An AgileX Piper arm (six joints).
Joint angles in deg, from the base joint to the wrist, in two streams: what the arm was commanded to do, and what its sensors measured. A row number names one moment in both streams.
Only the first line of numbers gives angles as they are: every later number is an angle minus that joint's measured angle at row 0.
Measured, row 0: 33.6 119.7 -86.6 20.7 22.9 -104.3
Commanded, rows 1 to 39: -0.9 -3.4 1.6 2.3 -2.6 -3.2; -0.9 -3.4 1.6 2.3 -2.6 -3.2; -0.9 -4.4 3.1 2.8 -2.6 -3.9; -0.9 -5.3 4.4 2.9 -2.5 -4.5; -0.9 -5.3 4.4 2.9 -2.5 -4.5; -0.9 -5.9 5.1 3.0 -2.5 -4.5; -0.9 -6.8 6.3 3.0 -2.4 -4.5; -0.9 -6.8 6.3 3.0 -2.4 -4.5; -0.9 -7.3 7.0 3.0 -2.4 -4.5; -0.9 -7.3 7.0 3.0 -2.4 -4.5; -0.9 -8.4 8.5 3.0 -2.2 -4.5; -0.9 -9.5 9.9 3.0 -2.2 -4.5; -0.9 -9.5 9.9 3.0 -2.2 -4.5; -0.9 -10.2 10.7 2.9 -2.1 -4.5; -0.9 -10.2 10.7 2.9 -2.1 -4.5; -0.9 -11.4 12.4 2.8 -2.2 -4.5; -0.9 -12.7 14.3 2.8 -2.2 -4.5; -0.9 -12.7 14.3 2.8 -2.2 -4.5; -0.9 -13.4 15.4 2.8 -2.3 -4.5; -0.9 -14.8 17.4 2.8 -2.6 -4.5; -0.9 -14.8 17.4 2.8 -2.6 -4.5; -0.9 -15.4 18.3 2.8 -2.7 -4.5; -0.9 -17.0 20.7 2.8 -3.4 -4.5; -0.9 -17.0 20.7 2.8 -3.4 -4.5; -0.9 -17.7 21.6 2.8 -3.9 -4.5; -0.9 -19.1 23.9 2.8 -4.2 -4.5; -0.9 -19.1 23.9 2.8 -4.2 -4.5; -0.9 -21.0 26.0 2.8 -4.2 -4.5; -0.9 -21.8 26.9 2.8 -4.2 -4.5; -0.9 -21.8 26.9 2.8 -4.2 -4.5; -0.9 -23.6 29.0 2.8 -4.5 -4.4; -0.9 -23.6 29.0 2.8 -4.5 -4.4; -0.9 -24.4 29.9 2.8 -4.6 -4.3; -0.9 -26.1 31.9 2.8 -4.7 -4.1; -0.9 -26.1 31.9 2.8 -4.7 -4.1; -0.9 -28.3 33.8 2.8 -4.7 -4.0; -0.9 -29.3 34.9 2.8 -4.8 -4.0; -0.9 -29.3 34.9 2.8 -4.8 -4.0; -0.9 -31.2 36.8 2.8 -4.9 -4.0
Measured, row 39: -0.6 -27.8 35.0 2.1 -1.6 -4.4
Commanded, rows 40 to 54: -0.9 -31.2 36.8 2.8 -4.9 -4.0; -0.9 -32.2 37.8 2.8 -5.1 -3.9; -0.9 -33.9 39.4 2.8 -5.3 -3.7; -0.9 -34.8 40.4 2.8 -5.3 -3.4; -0.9 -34.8 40.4 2.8 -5.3 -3.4; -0.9 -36.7 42.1 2.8 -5.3 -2.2; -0.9 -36.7 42.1 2.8 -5.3 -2.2; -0.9 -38.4 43.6 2.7 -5.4 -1.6; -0.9 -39.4 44.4 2.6 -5.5 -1.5; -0.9 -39.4 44.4 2.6 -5.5 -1.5; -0.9 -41.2 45.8 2.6 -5.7 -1.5; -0.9 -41.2 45.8 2.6 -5.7 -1.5; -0.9 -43.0 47.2 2.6 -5.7 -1.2; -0.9 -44.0 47.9 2.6 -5.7 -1.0; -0.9 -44.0 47.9 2.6 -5.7 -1.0
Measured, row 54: -0.6 -40.7 46.7 2.0 -2.4 -1.5
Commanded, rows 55 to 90: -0.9 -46.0 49.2 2.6 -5.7 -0.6; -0.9 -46.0 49.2 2.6 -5.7 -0.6; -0.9 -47.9 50.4 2.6 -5.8 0.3; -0.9 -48.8 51.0 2.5 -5.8 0.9; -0.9 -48.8 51.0 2.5 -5.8 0.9; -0.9 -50.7 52.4 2.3 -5.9 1.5; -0.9 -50.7 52.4 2.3 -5.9 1.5; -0.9 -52.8 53.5 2.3 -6.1 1.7; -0.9 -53.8 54.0 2.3 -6.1 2.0; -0.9 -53.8 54.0 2.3 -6.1 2.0; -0.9 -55.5 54.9 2.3 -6.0 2.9; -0.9 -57.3 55.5 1.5 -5.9 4.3; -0.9 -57.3 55.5 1.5 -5.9 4.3; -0.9 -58.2 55.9 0.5 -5.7 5.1; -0.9 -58.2 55.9 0.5 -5.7 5.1; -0.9 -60.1 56.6 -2.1 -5.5 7.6; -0.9 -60.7 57.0 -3.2 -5.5 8.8; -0.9 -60.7 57.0 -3.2 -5.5 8.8; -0.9 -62.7 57.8 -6.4 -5.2 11.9; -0.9 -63.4 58.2 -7.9 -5.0 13.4; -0.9 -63.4 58.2 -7.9 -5.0 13.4; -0.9 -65.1 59.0 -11.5 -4.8 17.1; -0.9 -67.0 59.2 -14.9 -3.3 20.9; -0.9 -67.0 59.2 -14.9 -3.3 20.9; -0.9 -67.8 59.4 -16.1 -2.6 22.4; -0.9 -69.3 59.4 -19.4 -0.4 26.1; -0.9 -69.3 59.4 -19.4 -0.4 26.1; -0.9 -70.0 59.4 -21.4 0.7 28.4; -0.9 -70.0 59.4 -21.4 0.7 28.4; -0.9 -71.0 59.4 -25.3 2.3 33.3; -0.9 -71.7 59.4 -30.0 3.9 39.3; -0.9 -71.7 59.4 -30.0 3.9 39.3; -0.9 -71.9 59.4 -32.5 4.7 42.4; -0.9 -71.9 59.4 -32.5 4.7 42.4; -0.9 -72.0 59.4 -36.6 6.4 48.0; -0.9 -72.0 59.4 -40.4 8.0 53.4
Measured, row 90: -0.6 -71.1 59.8 -33.8 8.7 45.7
